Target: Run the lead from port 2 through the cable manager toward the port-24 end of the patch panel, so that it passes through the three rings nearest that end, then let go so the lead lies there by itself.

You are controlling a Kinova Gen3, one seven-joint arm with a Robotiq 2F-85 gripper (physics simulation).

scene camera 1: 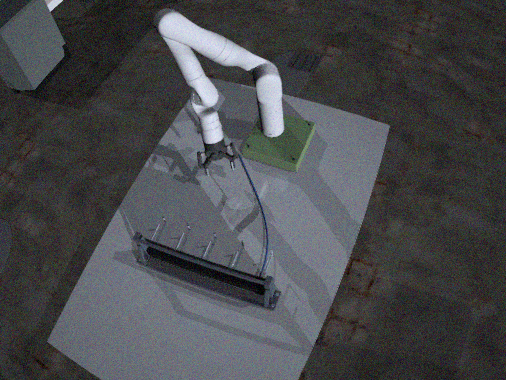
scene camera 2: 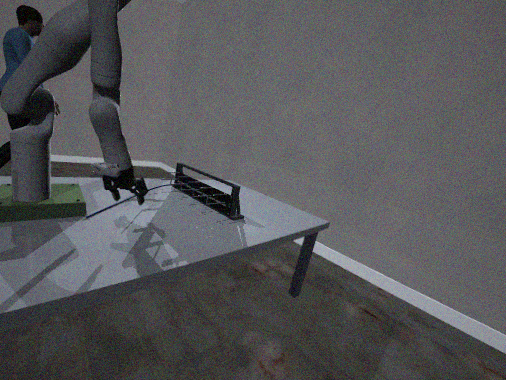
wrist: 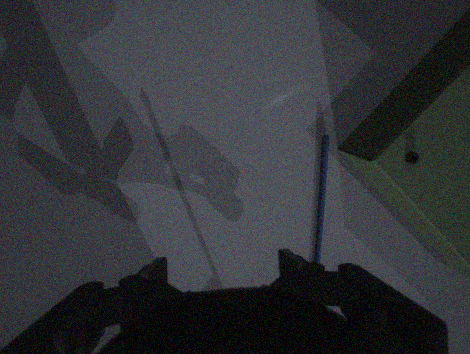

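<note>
The blue lead (scene camera 1: pixel 261 204) (scene camera 2: pixel 111 206) (wrist: pixel 322 195) runs from the right end of the patch panel (scene camera 1: pixel 205 270) (scene camera 2: pixel 236 200) in scene camera 1, in a shallow curve to its free end near the robot's base. It does not run along the three rings toward the other end. The cable manager's rings (scene camera 1: pixel 209 246) stand along the panel's robot side; whether the lead passes the rightmost one is too small to tell. My gripper (scene camera 1: pixel 220 169) (scene camera 2: pixel 129 201) (wrist: pixel 224 266) is open and empty, above the table beside the lead's free part. In the wrist view the lead passes outside the right finger.
The green base plate (scene camera 1: pixel 280 145) (scene camera 2: pixel 45 204) (wrist: pixel 430 200) stands close to the lead's free end. The panel's end posts and top bar rise from the table (scene camera 1: pixel 115 320) (scene camera 2: pixel 280 220). Shadows of the arm fall around the gripper. A person (scene camera 2: pixel 19 47) stands behind the arm.
</note>
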